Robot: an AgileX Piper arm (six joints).
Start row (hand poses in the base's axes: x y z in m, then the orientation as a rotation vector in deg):
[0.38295, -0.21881, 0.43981, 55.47, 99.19, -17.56]
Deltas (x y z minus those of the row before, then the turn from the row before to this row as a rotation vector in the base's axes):
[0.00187, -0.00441, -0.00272, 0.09, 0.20, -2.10]
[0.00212, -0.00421, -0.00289, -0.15, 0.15, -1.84]
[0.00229, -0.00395, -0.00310, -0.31, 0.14, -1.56]
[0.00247, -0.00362, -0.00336, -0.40, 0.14, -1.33]
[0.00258, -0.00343, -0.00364, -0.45, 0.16, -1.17]
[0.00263, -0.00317, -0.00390, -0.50, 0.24, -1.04]
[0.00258, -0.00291, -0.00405, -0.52, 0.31, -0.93]
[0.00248, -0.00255, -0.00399, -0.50, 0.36, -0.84]
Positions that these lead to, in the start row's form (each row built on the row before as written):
[0.38482, -0.22322, 0.43709, 57.40, 98.47, -18.95]
[0.38694, -0.22743, 0.43420, 58.92, 97.72, -20.34]
[0.38923, -0.23138, 0.43110, 60.07, 97.02, -21.68]
[0.39170, -0.23500, 0.42774, 60.94, 96.38, -22.94]
[0.39428, -0.23843, 0.42410, 61.63, 95.80, -24.15]
[0.39691, -0.24160, 0.42020, 62.16, 95.33, -25.36]
[0.39949, -0.24451, 0.41615, 62.57, 94.96, -26.56]
[0.40197, -0.24706, 0.41216, 62.91, 94.67, -27.72]

